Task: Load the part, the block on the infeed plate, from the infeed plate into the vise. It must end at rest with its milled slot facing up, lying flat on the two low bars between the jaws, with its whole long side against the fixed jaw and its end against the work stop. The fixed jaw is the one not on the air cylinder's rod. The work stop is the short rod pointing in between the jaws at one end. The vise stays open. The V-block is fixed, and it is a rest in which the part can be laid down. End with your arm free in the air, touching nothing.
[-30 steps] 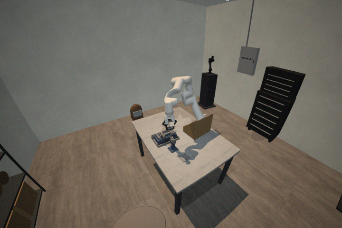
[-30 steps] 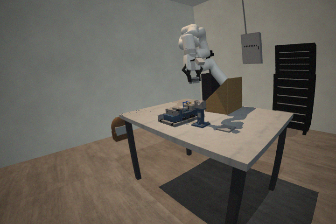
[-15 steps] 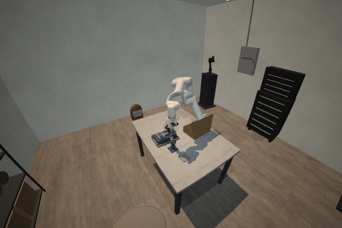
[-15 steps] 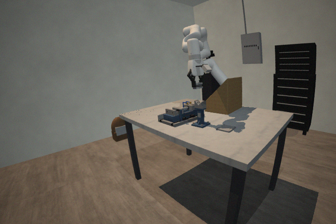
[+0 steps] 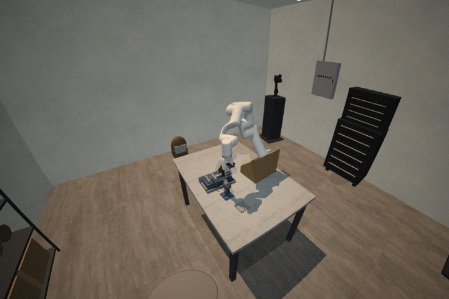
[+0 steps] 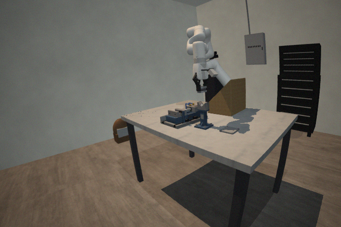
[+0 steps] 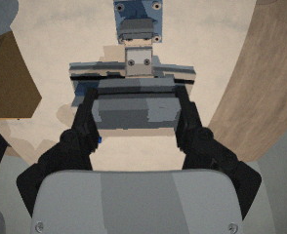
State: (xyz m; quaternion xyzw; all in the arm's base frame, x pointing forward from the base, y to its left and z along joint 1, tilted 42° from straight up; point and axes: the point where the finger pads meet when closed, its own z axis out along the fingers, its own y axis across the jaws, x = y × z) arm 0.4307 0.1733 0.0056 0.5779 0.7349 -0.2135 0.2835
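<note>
My hand is 10 mm above the part. From my hand the other things lie so: moving jaw (190 mm to the right, 170 mm below, 50 mm ahead); air cylinder rod (190 mm to the right, 170 mm below, 10 mm behind); work stop (160 mm below, 140 mm to the right, 70 mm ahead).
</note>
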